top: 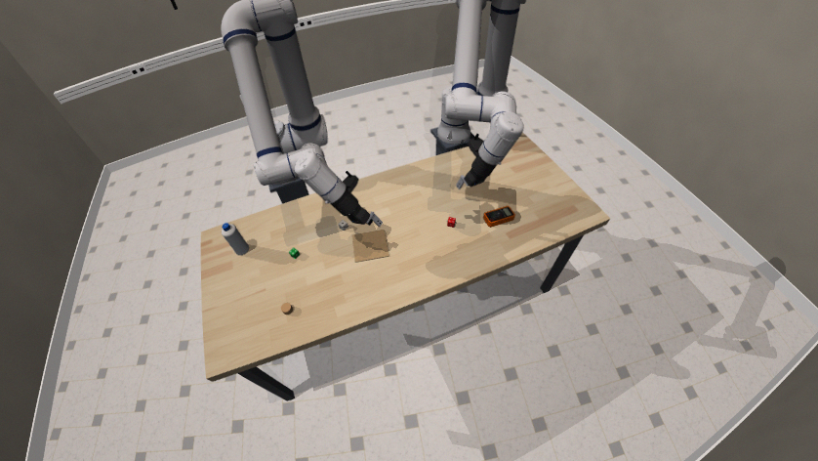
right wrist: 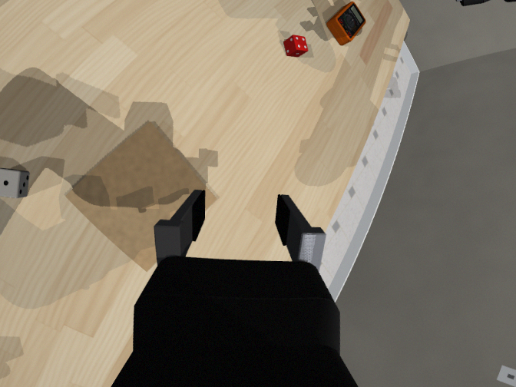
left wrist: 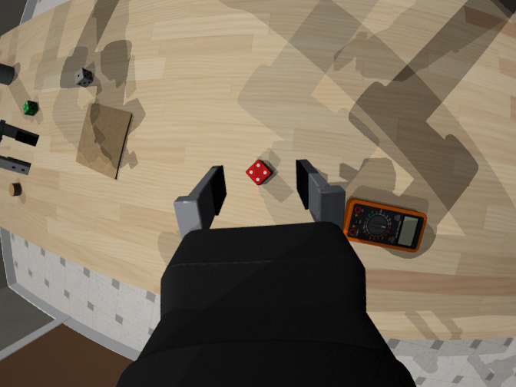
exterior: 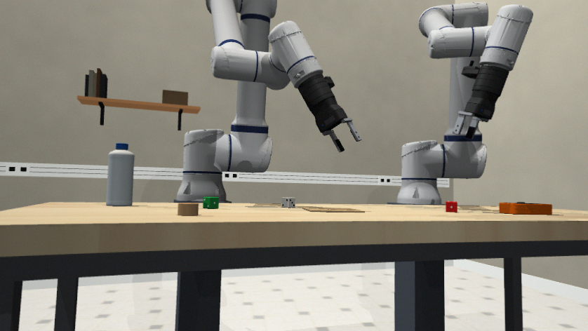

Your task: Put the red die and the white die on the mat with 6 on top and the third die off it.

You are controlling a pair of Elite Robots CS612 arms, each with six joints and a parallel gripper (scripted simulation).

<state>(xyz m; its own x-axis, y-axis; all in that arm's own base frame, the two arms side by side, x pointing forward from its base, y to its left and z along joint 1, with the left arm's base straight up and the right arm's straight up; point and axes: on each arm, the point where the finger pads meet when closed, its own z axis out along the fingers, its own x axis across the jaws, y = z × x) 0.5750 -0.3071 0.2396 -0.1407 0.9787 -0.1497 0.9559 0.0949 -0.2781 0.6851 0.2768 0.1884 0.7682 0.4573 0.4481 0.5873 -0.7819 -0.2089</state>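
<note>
Now: the green die 720 mm to the right of my left hand, 220 mm below it and 50 mm behind it. Round my left hand: red die: 220 mm below, 40 mm to the right; then brown mat: 400 mm to the right, 240 mm below; then orange multimeter: 220 mm below, 170 mm to the left, 40 mm ahead.
</note>
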